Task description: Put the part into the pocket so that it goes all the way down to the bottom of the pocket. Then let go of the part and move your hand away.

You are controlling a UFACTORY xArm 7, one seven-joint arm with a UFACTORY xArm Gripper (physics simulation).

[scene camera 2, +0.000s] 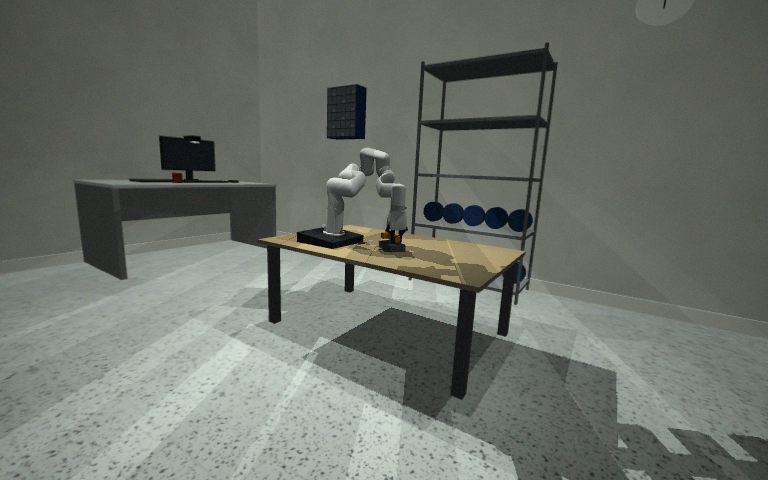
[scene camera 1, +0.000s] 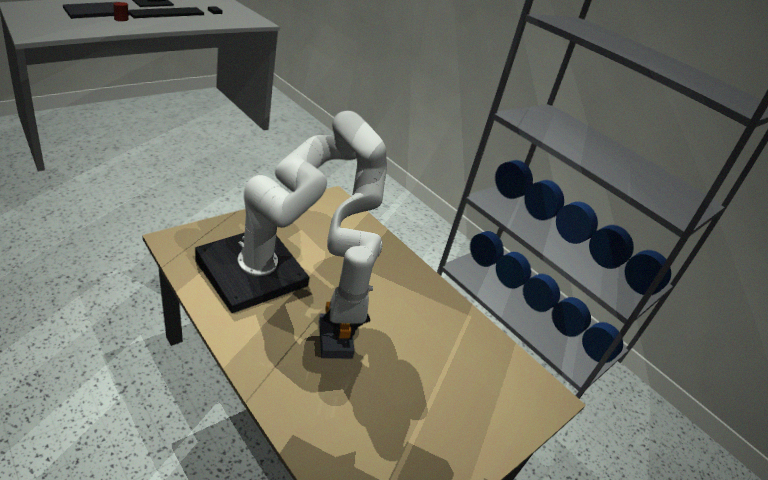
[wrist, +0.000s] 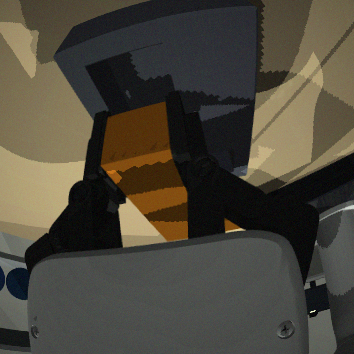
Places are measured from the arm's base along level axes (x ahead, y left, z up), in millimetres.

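Where they show: gripper, between the fingertips: (scene camera 2: 396, 243) (scene camera 1: 343, 336) (wrist: 144, 118); arm's base, origin of its link: (scene camera 2: 333, 233) (scene camera 1: 257, 261) (wrist: 334, 216).
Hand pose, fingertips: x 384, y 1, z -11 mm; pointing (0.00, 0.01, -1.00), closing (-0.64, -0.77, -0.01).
Each offset is from my fingertips to the top centre of the thing. "*": to the spot under its first point. Level surfaces: height alone.
The orange part @(dx -40, dy +13, dz +43 mm) (scene camera 1: 344, 331) (scene camera 2: 390, 237) (wrist: 135, 127) is between the fingers of my gripper (scene camera 1: 343, 334) (wrist: 144, 118), which is shut on it. More orange shows behind the fingers. The dark grey block @(dx -23, dy -2, dz +0 mm) (scene camera 1: 336, 349) (scene camera 2: 396, 247) (wrist: 215, 55) lies on the table under the gripper. In the wrist view, its rectangular pocket @(* dx +24, dy +0, dz -13 mm) (wrist: 107, 87) shows beyond the part's front end, and that end overlaps the pocket's near side. The fingers and part hide the rest of the pocket. I cannot tell whether the part's lower end is above the pocket, on its rim or partly inside.
The black base plate (scene camera 1: 226, 283) (scene camera 2: 317, 240) of the arm stands on the wooden table @(dz -36 mm) (scene camera 1: 453, 396) (scene camera 2: 481, 263), behind and left of the block. A shelf rack (scene camera 1: 481, 152) (scene camera 2: 417, 141) with blue discs stands beyond the table. A desk (scene camera 1: 169, 31) (scene camera 2: 101, 183) stands at the left.
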